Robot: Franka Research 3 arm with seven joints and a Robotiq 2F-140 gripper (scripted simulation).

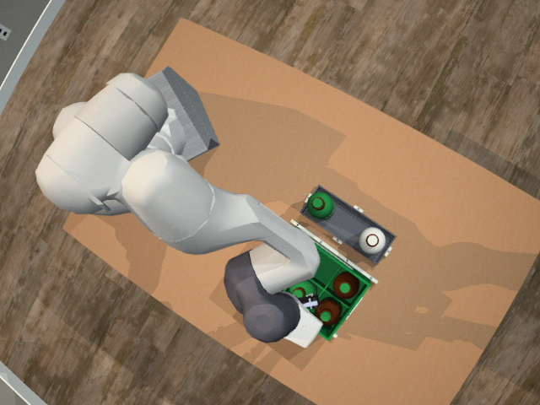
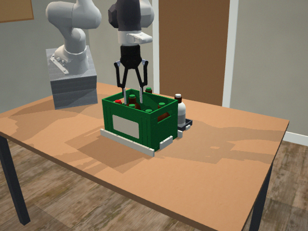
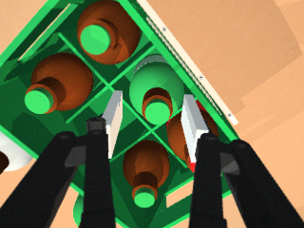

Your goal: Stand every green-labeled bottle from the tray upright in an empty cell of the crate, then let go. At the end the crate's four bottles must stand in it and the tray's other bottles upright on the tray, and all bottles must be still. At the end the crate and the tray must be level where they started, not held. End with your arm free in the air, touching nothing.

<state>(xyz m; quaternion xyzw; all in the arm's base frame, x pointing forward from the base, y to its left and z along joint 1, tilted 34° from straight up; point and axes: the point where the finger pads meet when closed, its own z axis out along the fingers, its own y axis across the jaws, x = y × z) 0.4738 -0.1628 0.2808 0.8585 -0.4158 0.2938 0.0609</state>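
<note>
Right now the green crate is 13 cm below my hand and 5 cm to the left of it. The rest, counted from my hand: white-labeled bottle (22 cm to the left, 13 cm below, 11 cm ahead); grey tray (23 cm to the left, 20 cm below, 3 cm ahead).
</note>
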